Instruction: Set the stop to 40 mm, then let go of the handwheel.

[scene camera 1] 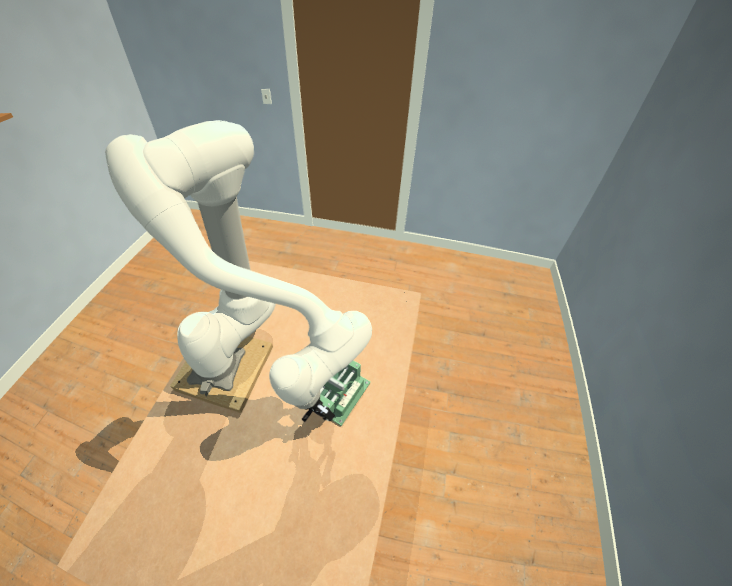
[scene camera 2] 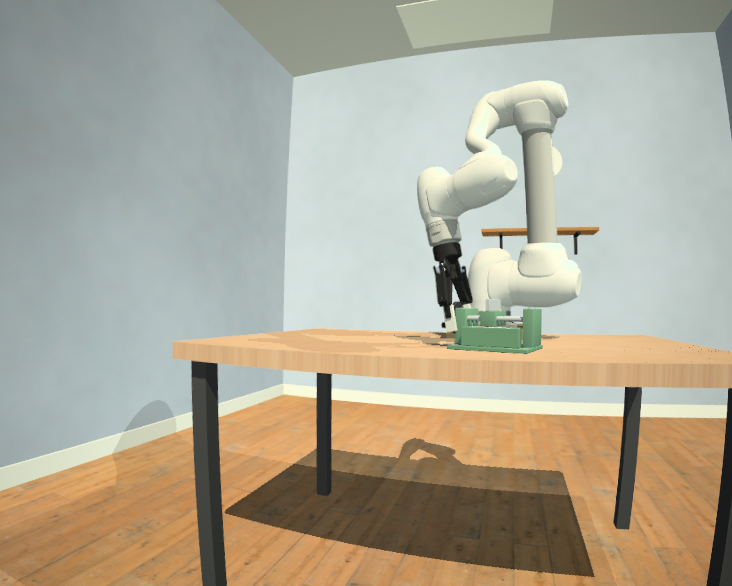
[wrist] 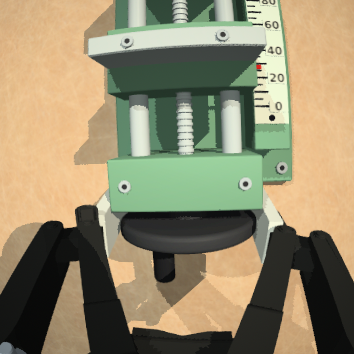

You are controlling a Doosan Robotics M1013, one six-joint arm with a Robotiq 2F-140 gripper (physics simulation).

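Observation:
The green screw-driven stop unit stands on the table. Its sliding stop, with a pale face plate, sits on two rods and a screw. The red mark on the scale is between 20 and 40, about 30. The black handwheel is at the unit's near end in the wrist view, with its crank handle pointing towards my palm. My gripper is shut on the handwheel, one pale pad at each side of the rim. The pads' far ends are partly hidden by the green end block.
The arm's base stands on a wooden board on the table, beside the stop unit. A wall shelf is behind the arm. The green end block is close beyond the pads.

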